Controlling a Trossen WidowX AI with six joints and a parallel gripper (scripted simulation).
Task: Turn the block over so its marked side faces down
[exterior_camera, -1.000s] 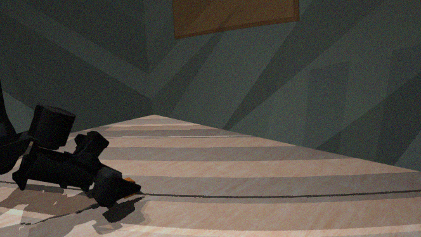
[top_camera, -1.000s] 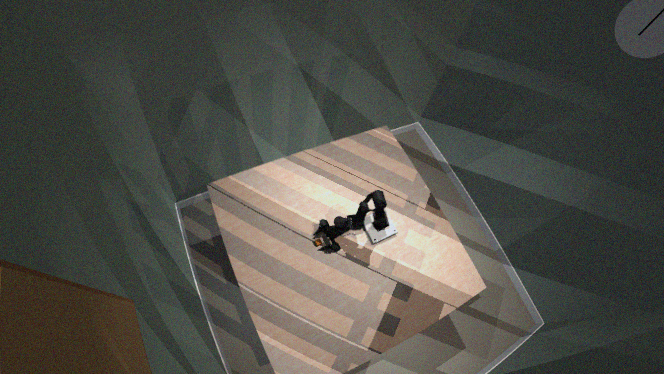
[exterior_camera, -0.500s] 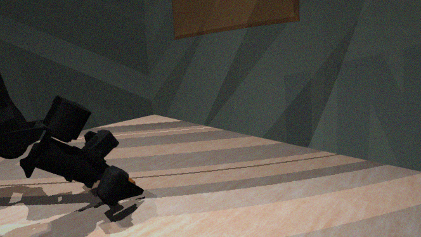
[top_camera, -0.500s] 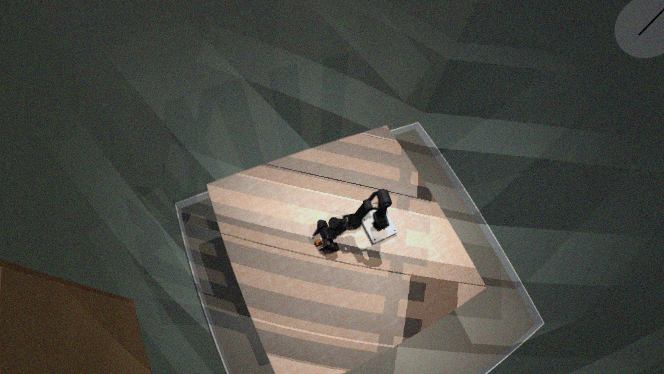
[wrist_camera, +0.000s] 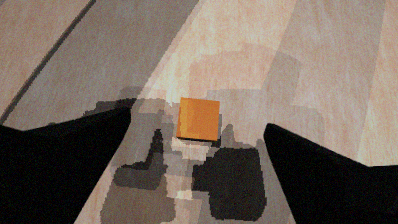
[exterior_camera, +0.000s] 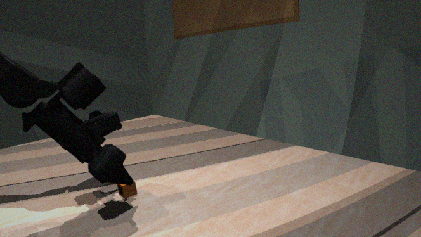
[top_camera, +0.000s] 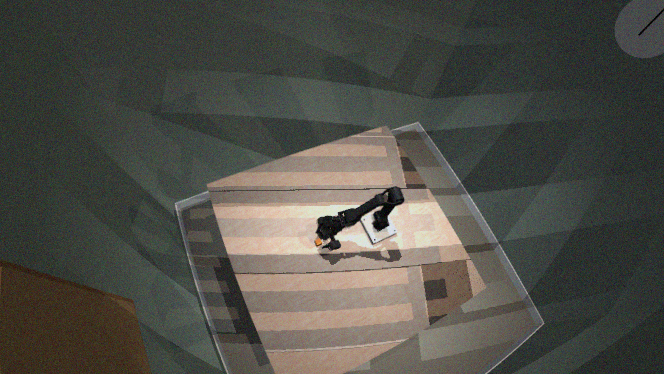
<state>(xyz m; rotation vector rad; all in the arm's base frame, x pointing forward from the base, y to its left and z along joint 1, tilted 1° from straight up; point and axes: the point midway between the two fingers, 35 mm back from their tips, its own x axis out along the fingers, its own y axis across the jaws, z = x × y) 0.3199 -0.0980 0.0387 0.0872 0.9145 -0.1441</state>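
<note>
Now: gripper tip 30 mm above the orange block.
</note>
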